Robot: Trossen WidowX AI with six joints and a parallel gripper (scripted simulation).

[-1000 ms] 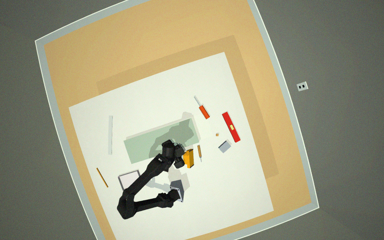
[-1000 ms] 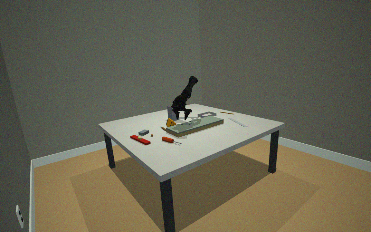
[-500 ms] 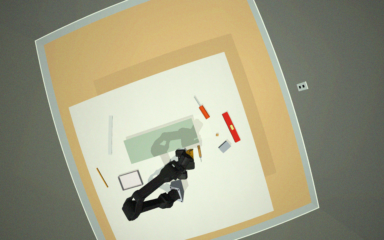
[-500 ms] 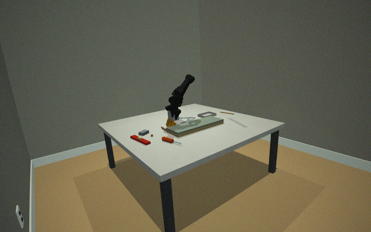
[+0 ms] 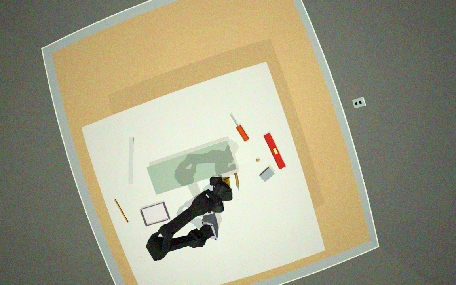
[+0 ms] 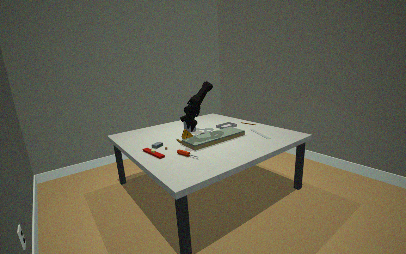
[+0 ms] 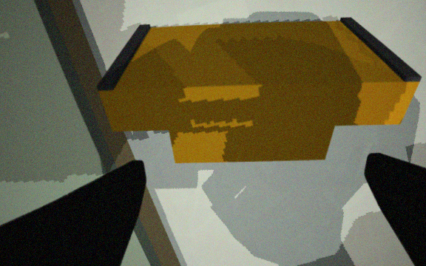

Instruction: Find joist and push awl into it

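Right now the yellow stud finder is 50 mm below my gripper tip and 20 mm behind it. From my gripper tip the other things lie so: awl: 110 mm to the right, 60 mm below, 30 mm behind; grey block: 300 mm to the right, 60 mm below, 40 mm behind; small brown cube: 280 mm to the right, 60 mm below, 60 mm ahead.
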